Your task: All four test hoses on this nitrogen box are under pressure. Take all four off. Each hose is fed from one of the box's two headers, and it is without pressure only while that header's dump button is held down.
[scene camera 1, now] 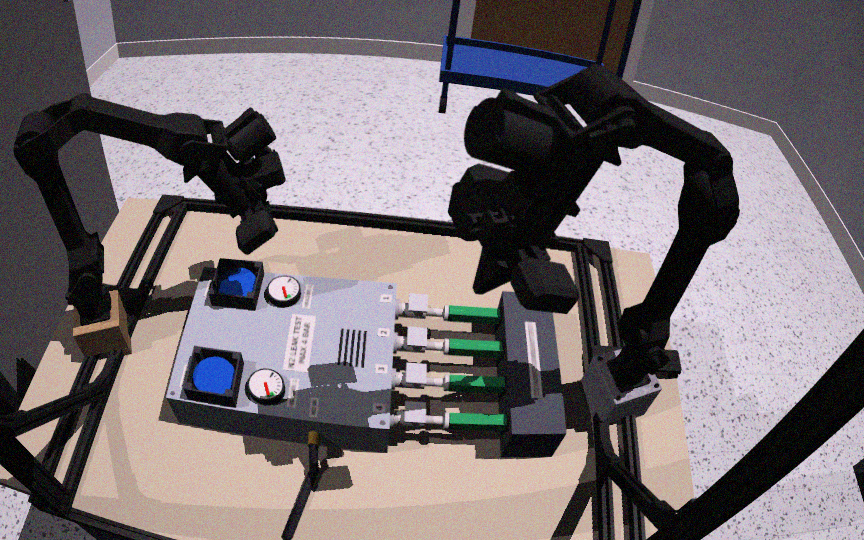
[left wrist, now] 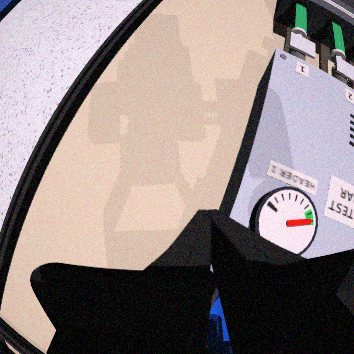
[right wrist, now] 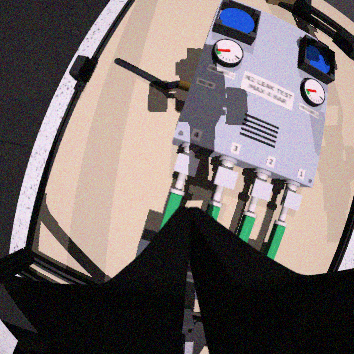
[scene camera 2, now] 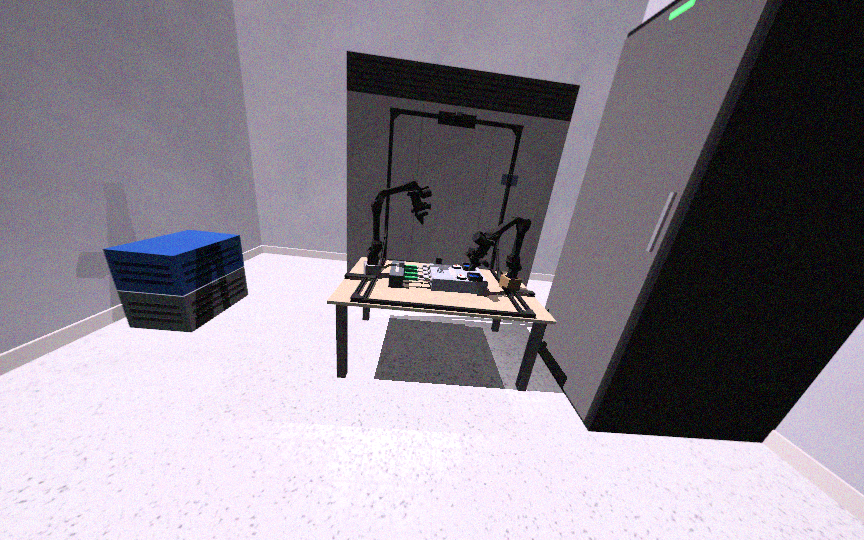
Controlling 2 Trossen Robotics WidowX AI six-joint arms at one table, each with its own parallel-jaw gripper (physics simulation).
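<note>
Shut and holding nothing, the left gripper (scene camera 1: 275, 231) (left wrist: 206, 218) shares the scene with the right gripper (scene camera 1: 477, 291) (right wrist: 186, 216), which is likewise shut and holds nothing. A blue dump button (scene camera 1: 214, 374) (right wrist: 245, 23) is visible, as is a grey nitrogen box (left wrist: 287, 167).
</note>
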